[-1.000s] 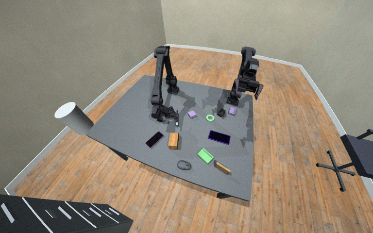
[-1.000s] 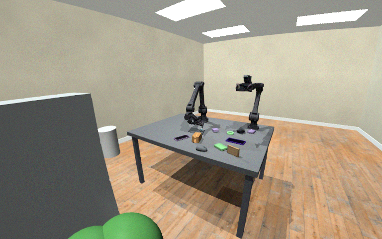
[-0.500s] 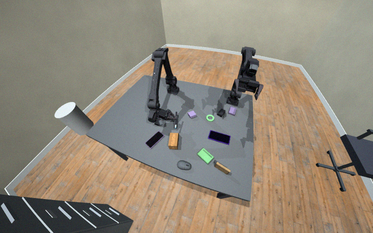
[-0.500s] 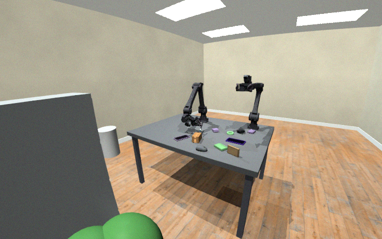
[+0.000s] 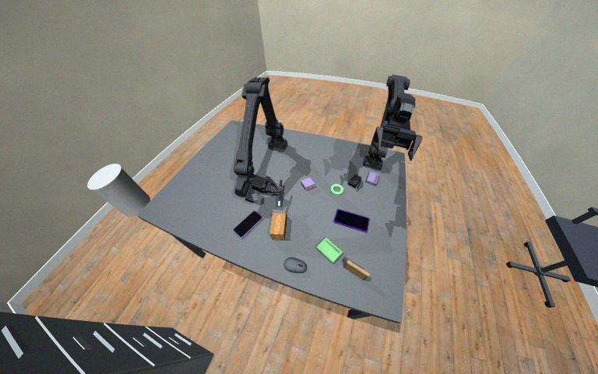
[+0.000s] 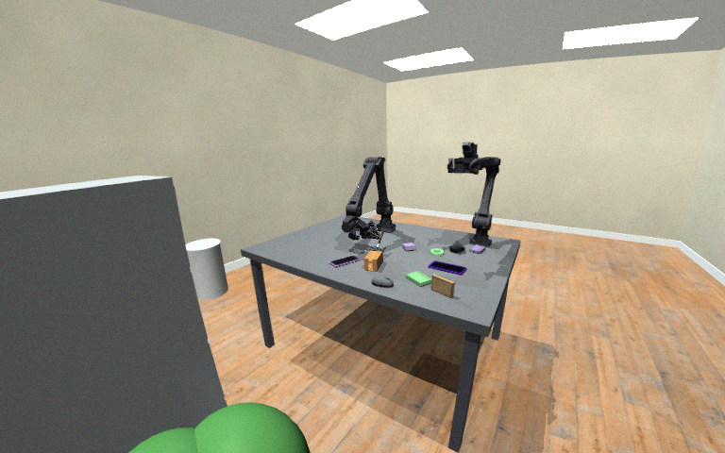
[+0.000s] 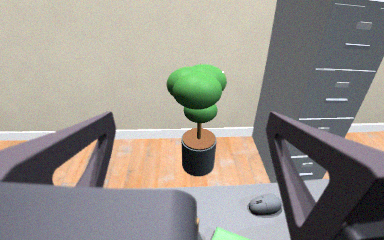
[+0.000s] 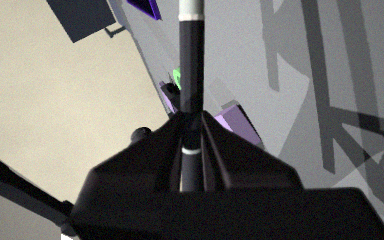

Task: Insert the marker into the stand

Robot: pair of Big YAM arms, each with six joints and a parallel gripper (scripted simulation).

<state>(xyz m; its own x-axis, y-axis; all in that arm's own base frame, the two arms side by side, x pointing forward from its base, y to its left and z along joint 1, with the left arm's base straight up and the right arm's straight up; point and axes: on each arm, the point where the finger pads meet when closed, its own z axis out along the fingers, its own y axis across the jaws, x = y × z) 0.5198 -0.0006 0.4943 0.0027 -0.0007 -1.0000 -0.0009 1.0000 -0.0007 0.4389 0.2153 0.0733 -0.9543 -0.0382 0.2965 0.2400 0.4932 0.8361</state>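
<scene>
Right now the orange-brown desk stand is 150 mm ahead of my right hand, 70 mm below it and 50 mm to the left of it. From my right hand the other things lie so: dark marker 10 mm to the left, 10 mm below, 10 mm ahead; mouse 310 mm ahead, 190 mm to the left, 90 mm below.
</scene>
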